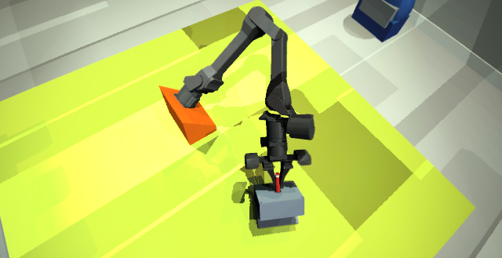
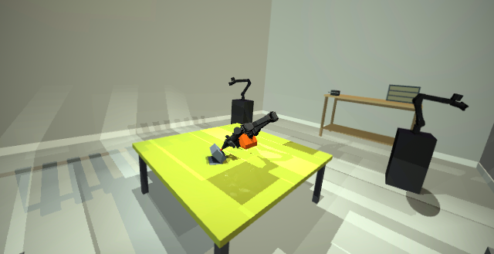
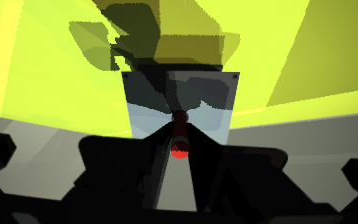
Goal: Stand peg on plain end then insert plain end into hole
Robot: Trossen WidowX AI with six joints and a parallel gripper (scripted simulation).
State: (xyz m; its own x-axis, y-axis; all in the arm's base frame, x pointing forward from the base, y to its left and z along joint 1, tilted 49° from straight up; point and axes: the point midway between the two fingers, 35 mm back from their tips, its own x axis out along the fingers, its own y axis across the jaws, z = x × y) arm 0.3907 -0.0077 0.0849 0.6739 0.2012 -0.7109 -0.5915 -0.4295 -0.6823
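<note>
Now: the red peg 1 cm behind my gripper tip, 1 cm to the left of it and 1 cm above it. Also, from my gripper tip: grey sloped panel (3 cm ahead, 2 cm to the right, 3 cm below).
</note>
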